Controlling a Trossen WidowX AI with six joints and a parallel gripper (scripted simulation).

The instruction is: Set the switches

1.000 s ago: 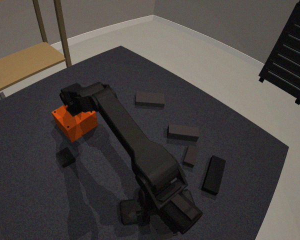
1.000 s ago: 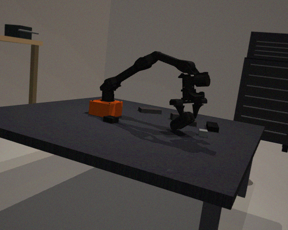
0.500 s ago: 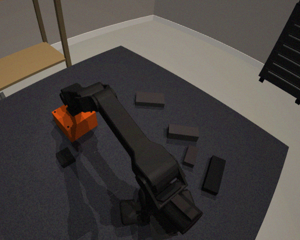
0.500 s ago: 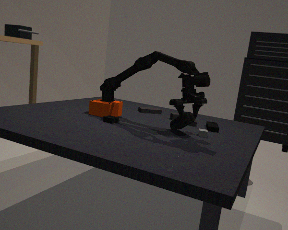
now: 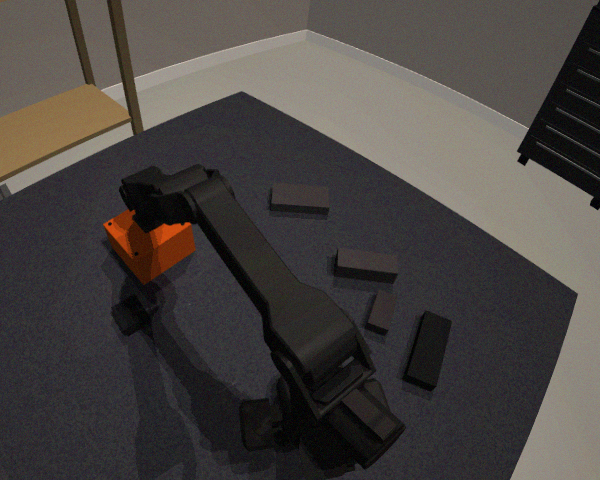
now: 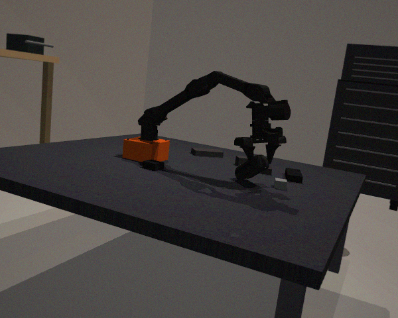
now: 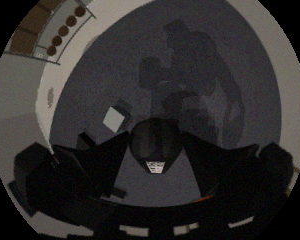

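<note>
The light grey cube is 8 cm to the left of my gripper tip, 7 cm below it and 6 cm ahead of it. Also, from my gripper tip: long black block (30 cm to the left, 7 cm below, 5 cm ahead); black cube (40 cm behind, 8 cm to the right, 7 cm below).
</note>
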